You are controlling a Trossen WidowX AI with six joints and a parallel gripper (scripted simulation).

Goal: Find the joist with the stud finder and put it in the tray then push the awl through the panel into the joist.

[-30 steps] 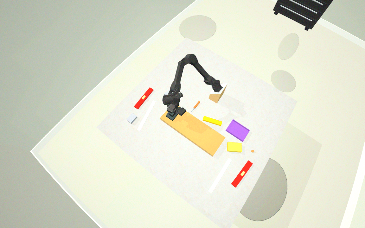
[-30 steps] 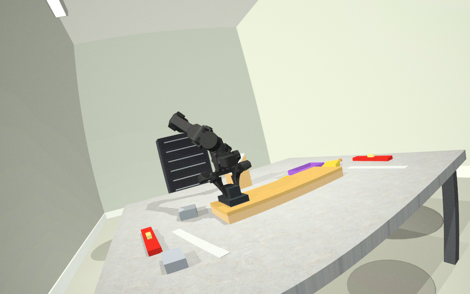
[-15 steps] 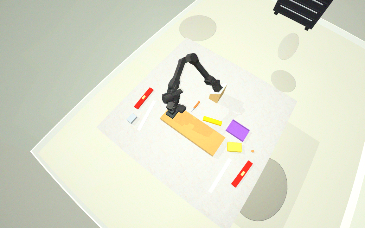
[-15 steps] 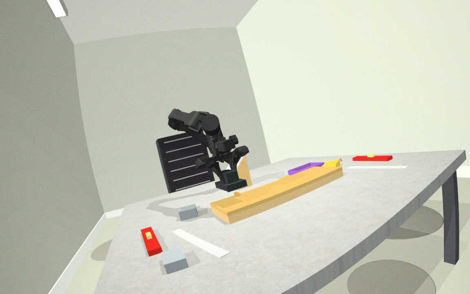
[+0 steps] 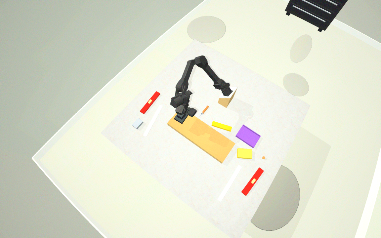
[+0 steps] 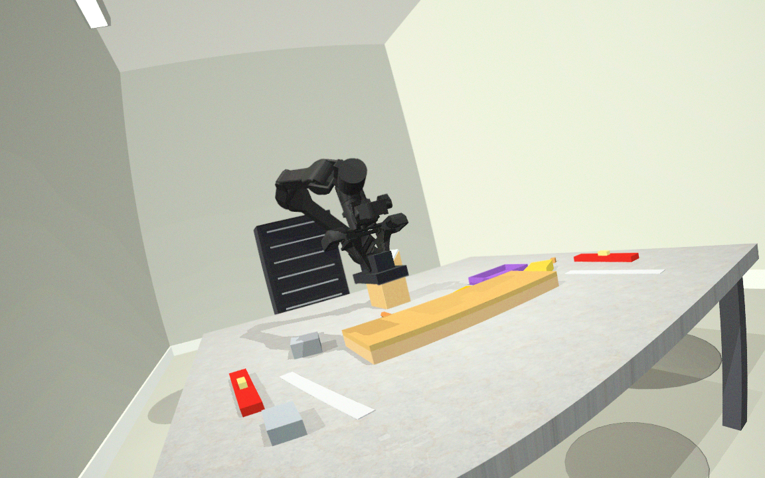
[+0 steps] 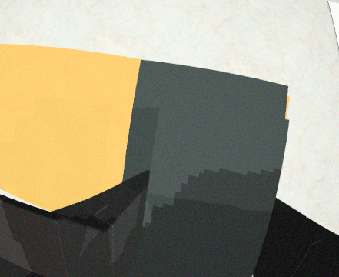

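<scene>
The stud finder lies 2 cm behind my gripper tip and 2 cm above it. Round my gripper tip: yellow bar (20 cm behind, 25 cm to the left, 16 cm below); purple tray (27 cm behind, 46 cm to the left, 15 cm below); awl (19 cm behind, 6 cm to the left, 16 cm below).
</scene>
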